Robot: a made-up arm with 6 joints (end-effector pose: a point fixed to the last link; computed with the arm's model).
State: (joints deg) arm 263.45 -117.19 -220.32 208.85 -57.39 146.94
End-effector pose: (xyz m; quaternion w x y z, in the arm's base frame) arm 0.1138 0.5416 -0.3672 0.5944 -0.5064 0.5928 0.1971
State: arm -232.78 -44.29 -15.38 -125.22 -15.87 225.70
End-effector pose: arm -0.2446 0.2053 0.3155 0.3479 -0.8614 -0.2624 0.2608
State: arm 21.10 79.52 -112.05 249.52 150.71 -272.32
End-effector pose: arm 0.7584 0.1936 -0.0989 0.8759 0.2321 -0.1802 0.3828
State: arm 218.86 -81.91 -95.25 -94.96 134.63 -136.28
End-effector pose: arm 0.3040 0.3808 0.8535 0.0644 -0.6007 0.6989 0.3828
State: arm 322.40 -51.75 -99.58 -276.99 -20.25 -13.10
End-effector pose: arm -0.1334 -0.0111 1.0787 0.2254 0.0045 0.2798 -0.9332
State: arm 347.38 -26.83 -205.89 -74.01 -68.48 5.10
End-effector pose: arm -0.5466 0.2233 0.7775 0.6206 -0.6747 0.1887 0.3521
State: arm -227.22 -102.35 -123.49 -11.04 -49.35 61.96
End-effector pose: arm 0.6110 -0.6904 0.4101 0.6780 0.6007 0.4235 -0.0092
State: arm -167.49 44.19 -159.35 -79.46 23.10 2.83
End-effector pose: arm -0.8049 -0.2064 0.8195 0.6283 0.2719 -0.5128 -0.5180
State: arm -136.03 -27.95 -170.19 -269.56 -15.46 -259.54
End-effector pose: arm 0.2334 0.3446 1.1099 0.4697 -0.1110 -0.1715 -0.8588
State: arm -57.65 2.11 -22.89 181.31 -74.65 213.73
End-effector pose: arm 0.1472 -0.2282 0.1707 0.1021 -0.6172 0.6433 0.4414
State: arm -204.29 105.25 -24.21 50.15 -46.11 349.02
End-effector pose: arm 0.1545 0.0198 -0.2174 0.3740 0.2875 0.8363 0.2793
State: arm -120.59 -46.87 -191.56 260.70 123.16 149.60
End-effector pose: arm 0.2908 0.6984 0.6990 0.1472 0.7834 -0.2951 -0.5268
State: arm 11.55 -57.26 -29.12 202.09 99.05 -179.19
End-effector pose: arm 0.2902 0.0234 0.6582 0.0845 0.0285 0.1939 -0.9770
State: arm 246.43 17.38 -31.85 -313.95 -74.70 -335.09
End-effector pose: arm -0.2581 -0.4142 0.1582 0.5918 -0.0840 -0.7328 0.3250
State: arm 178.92 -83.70 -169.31 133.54 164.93 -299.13
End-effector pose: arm 0.8586 -0.0782 0.2987 0.4595 0.5434 -0.6569 -0.2492
